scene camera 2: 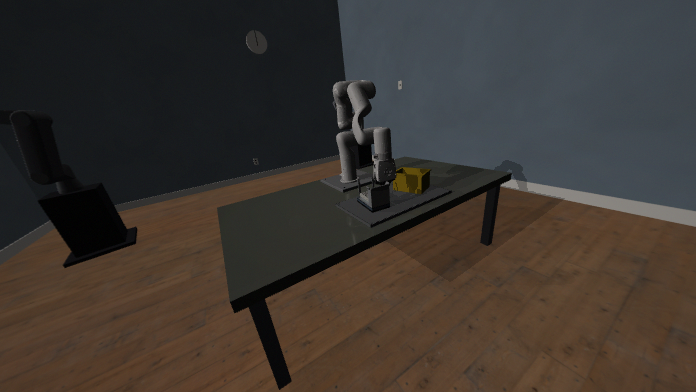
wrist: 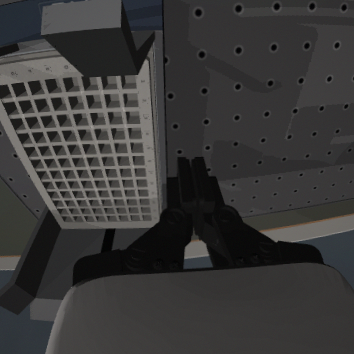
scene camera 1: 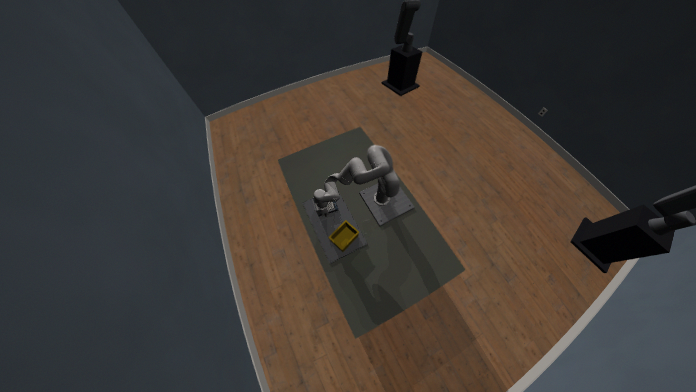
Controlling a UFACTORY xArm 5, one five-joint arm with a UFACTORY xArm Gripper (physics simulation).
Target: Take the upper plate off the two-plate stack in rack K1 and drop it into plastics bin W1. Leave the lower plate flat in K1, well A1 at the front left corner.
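Frame: origin at the arm's base, x down, y back, z left, level; centimetres.
Seen in the pictures: gripper, fingertip midpoint: (wrist: 188, 174) (scene camera 1: 325, 213); arm's base, link origin: (scene camera 2: 350, 180) (scene camera 1: 381, 198).
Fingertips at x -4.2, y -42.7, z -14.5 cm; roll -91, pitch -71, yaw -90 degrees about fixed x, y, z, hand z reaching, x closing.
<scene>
Pixels of each thing's top centre, then the offset from my fingertips to it. Level surfaces: height alone.
- rack K1, top centre: (wrist: 33, 272) (scene camera 2: 371, 181) (scene camera 1: 324, 201) dy +3.7, dx -7.3, dz -5.3 cm
- yellow bin W1, top centre: (scene camera 2: 411, 171) (scene camera 1: 343, 234) dy +0.8, dx -5.3, dz +22.6 cm
- dark perforated board, top centre: (wrist: 268, 99) (scene camera 2: 393, 197) (scene camera 1: 333, 222) dy +1.3, dx +4.6, dz +7.3 cm
- greenish table, surface height: dx +6.0 cm
A white plate with a grid of square wells (wrist: 145, 130) (scene camera 1: 331, 205) sits in rack K1 (wrist: 31, 260) (scene camera 2: 382, 198), at the left of the wrist view. The rack's grey upright covers part of its far edge. How many plates are stacked does not show clearly. My gripper (wrist: 188, 174) is shut and empty, just right of the plate's long side in the wrist view, apart from it in the picture; its height against the plate is unclear. In scene camera 2 its fingertips are hidden near the rack. The yellow bin W1 (scene camera 1: 344, 237) (scene camera 2: 412, 181) stands upright beside the rack.
Rack and bin stand on a dark perforated board (wrist: 255, 102) (scene camera 1: 327, 254) (scene camera 2: 357, 214) on the greenish table (scene camera 1: 305, 165) (scene camera 2: 280, 240). My arm's base plate (scene camera 1: 397, 212) lies behind them. Rack uprights rise close to the gripper. Other arms on black pedestals (scene camera 1: 404, 70) (scene camera 2: 87, 220) stand away from the table.
</scene>
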